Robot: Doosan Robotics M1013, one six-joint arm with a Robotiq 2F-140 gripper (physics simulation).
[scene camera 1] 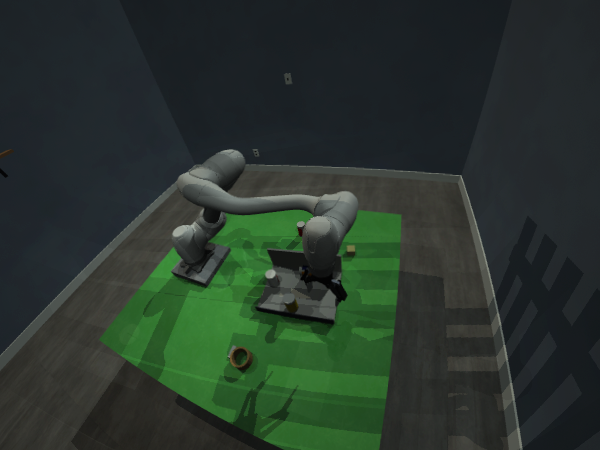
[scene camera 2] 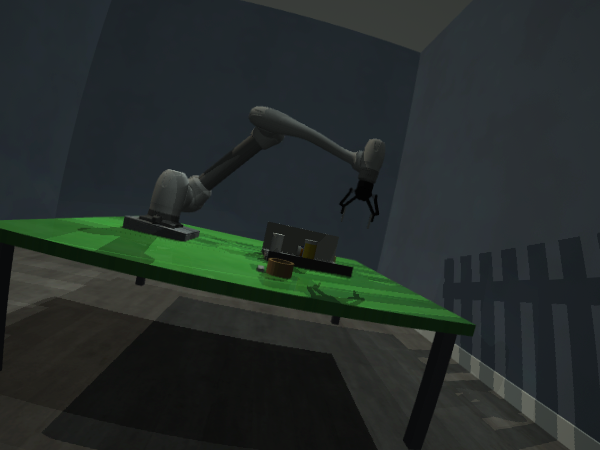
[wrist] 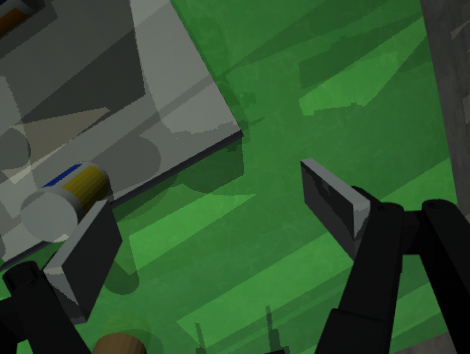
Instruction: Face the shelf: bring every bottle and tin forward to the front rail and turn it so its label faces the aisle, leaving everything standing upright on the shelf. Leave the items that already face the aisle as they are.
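Seen in the pictures: gripper, between the fingertips: (scene camera 1: 323,296) (scene camera 2: 354,225) (wrist: 210,200); arm's base, origin of its link: (scene camera 1: 197,259) (scene camera 2: 161,223).
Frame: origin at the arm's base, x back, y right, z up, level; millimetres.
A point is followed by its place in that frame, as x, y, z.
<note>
My gripper (scene camera 1: 325,287) @(-930, 138, 199) (scene camera 2: 355,223) @(-930, 138, 199) (wrist: 210,200) @(-930, 138, 199) is open and empty, high above the shelf's right front part. A yellow tin (scene camera 1: 291,305) @(-762, 154, 58) (scene camera 2: 310,250) @(-744, 159, 39) (wrist: 89,186) @(-773, 126, 32) stands upright at the shelf's front edge; its blue patch shows on the side away from that edge in the wrist view. A blue and orange tin (scene camera 1: 305,271) (scene camera 2: 300,249) @(-729, -65, 12) (wrist: 15,19) @(-789, -70, 7) is farther back, partly hidden, and appears to lie on its side. A white tin (scene camera 1: 271,278) @(-607, 42, 70) (scene camera 2: 277,241) @(-592, 47, 38) stands at the left of the shelf (scene camera 1: 274,301) @(-634, 123, -25) (scene camera 2: 327,245) @(-884, -134, 59) (wrist: 192,105) @(-921, 95, -26); its label is not visible.
A red tin with a white top (scene camera 1: 300,229) @(-620, -373, 25) stands behind the shelf's back panel. A yellow block (scene camera 1: 351,250) @(-968, -290, -8) lies at the back right. A brown ring-shaped bowl (scene camera 1: 241,368) @(-619, 485, -26) (scene camera 2: 280,270) @(-598, 492, -21) (wrist: 120,345) @(-630, 408, -20) sits in front of the shelf, beside a small pale object (scene camera 1: 231,352) @(-530, 436, -35) (scene camera 2: 260,268) @(-529, 461, -34).
</note>
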